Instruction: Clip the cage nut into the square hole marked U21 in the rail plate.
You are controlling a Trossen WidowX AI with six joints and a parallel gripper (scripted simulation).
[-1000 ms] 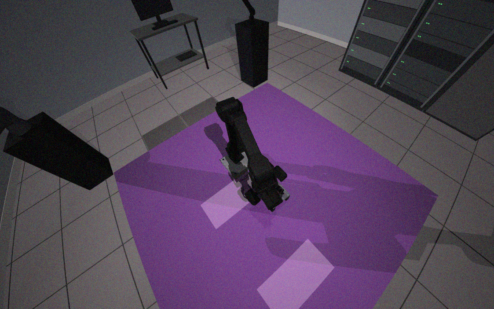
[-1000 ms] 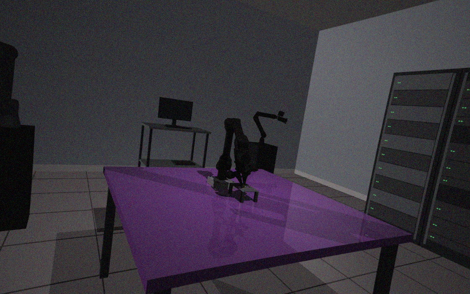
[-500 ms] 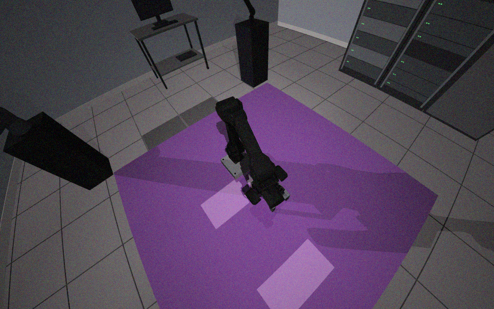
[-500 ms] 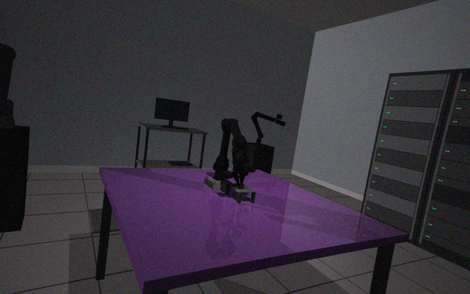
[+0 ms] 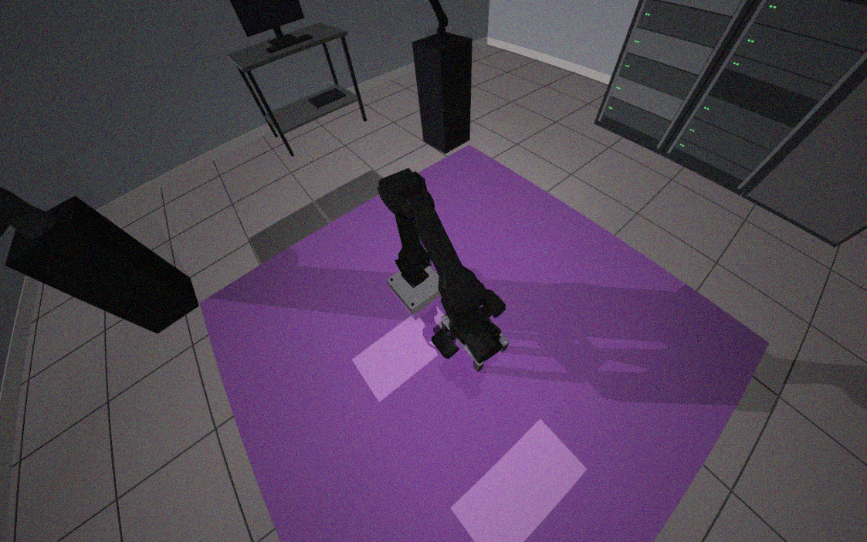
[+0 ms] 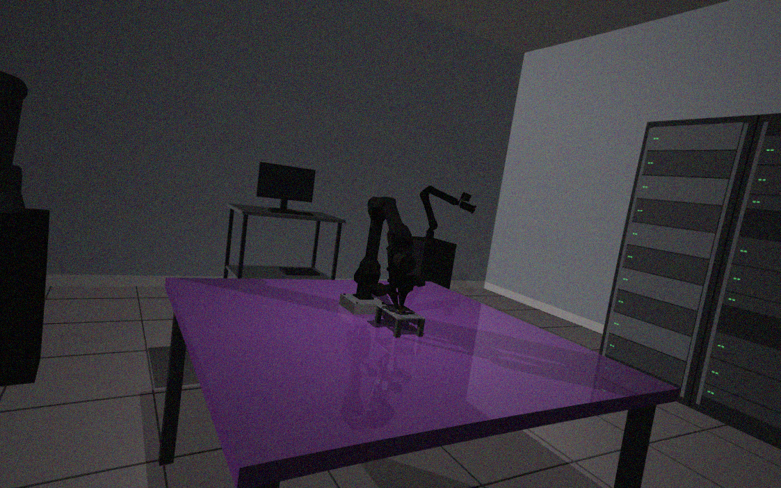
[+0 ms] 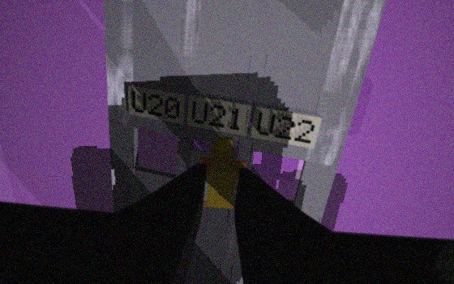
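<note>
Now: the cage nut 1 cm below my gripper tip. The rest, counted from my gripper tip: label 2 cm ahead, 1 cm below.
</note>
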